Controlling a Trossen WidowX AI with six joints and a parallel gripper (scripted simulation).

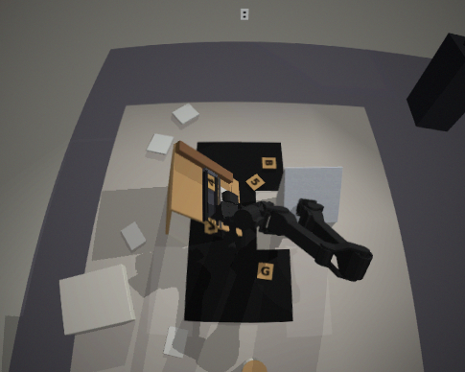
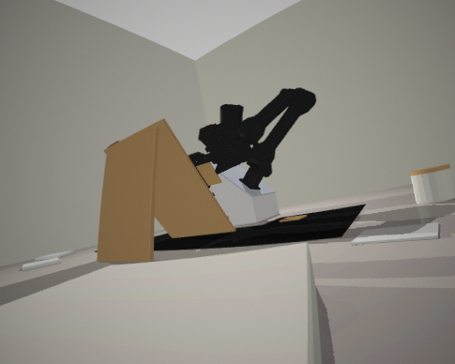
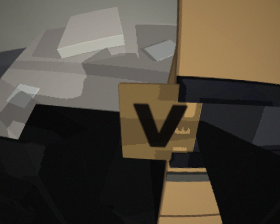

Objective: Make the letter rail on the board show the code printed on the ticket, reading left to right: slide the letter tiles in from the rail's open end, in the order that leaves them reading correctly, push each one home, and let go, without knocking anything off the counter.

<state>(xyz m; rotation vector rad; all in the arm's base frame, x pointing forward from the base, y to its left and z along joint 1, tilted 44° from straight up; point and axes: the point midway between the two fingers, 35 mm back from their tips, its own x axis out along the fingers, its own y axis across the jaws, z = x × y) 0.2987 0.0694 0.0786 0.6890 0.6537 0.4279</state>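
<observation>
The tile marked 4 lies 30 mm ahead of my gripper tip and 170 mm to the right of it. From my gripper tip the other things lie so: black mat (120 mm behind, 90 mm to the right, 160 mm below); then white ticket (30 mm behind, 140 mm to the right, 80 mm below); then v tile (right at my gripper tip).
</observation>
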